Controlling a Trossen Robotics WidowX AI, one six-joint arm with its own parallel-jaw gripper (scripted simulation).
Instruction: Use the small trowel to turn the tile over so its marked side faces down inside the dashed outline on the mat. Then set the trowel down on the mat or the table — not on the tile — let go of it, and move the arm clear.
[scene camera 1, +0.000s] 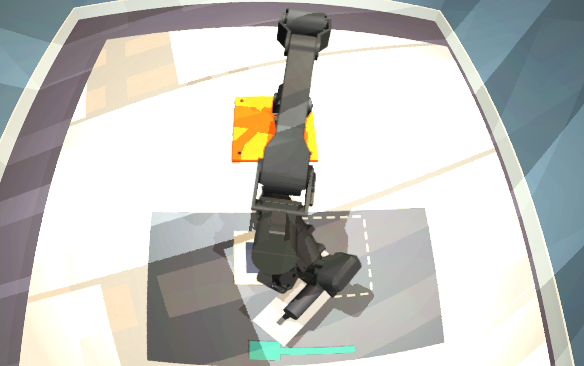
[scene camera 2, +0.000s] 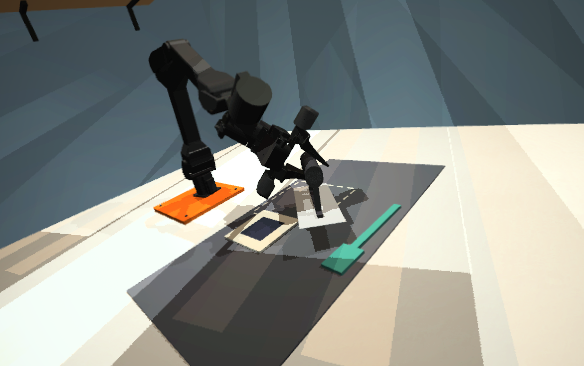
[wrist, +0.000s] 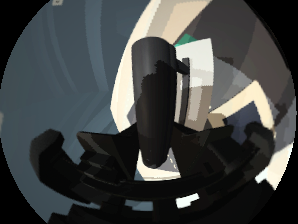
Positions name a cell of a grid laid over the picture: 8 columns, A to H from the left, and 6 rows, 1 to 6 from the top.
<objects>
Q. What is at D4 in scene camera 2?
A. A tile.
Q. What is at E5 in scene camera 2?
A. A teal flat tool.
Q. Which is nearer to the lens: the tile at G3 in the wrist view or the small trowel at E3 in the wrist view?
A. The small trowel.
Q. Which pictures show my gripper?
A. Scene camera 1, scene camera 2 and the wrist view: all of them.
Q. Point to a small trowel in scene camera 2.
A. E4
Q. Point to a grey mat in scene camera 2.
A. D5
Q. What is my gripper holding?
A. A small trowel.
</objects>
